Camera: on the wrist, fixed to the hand. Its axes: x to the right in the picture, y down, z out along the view.
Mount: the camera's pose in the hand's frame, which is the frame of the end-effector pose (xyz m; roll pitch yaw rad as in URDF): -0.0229 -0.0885 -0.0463 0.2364 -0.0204 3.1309
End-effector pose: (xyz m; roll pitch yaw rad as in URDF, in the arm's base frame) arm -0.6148 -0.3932 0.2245 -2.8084 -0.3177 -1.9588
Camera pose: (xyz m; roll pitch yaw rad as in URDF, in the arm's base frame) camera -0.5346 -0.3780 0.2864 3.0459 0.3405 1.1864
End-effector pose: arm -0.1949 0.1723 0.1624 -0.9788 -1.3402 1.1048
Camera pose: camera -0.1396 0.0868 0.1510 1.1189 1.3366 -2.1356
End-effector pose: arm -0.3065 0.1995 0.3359 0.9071 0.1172 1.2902
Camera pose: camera -0.2986 0.1616 0.2410 -0.6720 -0.1382 -1.8418
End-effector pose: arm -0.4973 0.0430 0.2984 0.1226 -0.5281 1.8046
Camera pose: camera -0.4194 0.0706 0.2378 0.1091 0.5065 -1.3463
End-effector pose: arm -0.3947 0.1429 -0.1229 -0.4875 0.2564 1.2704
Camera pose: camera -0.3058 0.0923 -0.1166 0.7289 -0.2694 -1.8909
